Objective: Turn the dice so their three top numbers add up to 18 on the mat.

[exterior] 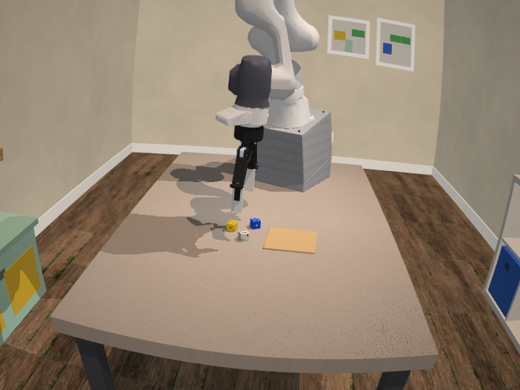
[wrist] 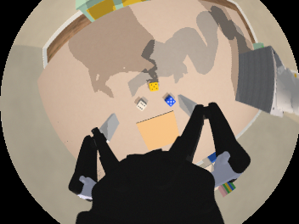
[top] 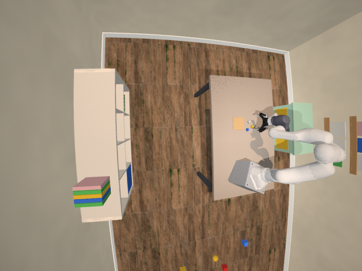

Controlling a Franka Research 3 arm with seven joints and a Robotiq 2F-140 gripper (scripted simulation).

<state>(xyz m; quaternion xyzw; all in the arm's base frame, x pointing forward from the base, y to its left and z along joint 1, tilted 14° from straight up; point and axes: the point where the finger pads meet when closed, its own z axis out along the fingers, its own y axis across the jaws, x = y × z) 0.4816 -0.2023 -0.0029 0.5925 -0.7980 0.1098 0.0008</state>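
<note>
Now: hand 10 cm above the white die and 2 cm short of it. From my hand the other things lie so: blue die: 10 cm below, 6 cm behind, 5 cm to the left; then yellow die: 10 cm below, 4 cm behind, 2 cm to the right; then mat: 14 cm to the left, 12 cm below, 3 cm ahead.
</note>
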